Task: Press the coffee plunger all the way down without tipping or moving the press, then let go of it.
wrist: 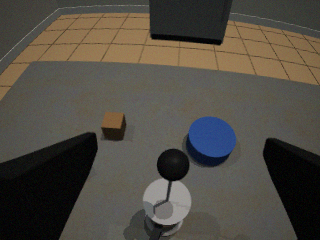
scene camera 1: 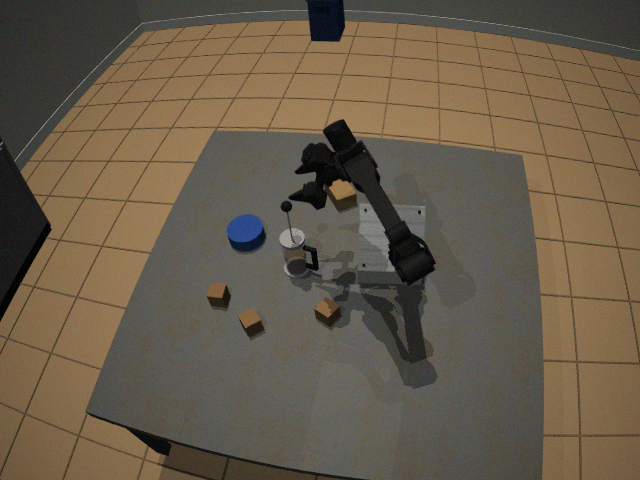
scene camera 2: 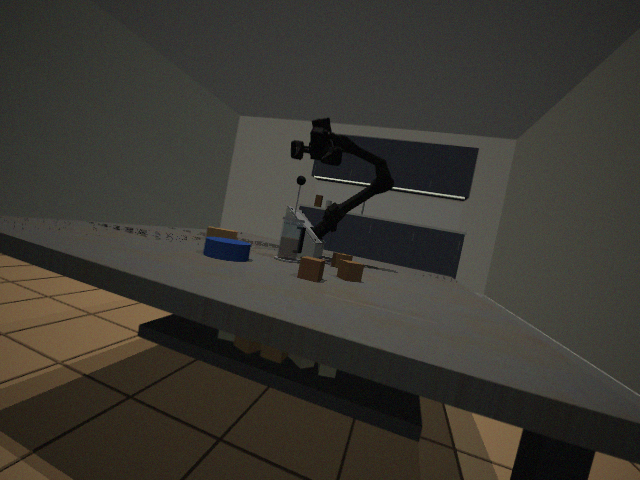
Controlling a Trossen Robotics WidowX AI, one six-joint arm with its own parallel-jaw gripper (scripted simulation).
Observation:
My gripper is open, holding nothing. I also see a glass coffee press and a blue disc.
My gripper is seen too in the wrist view and in scene camera 2.

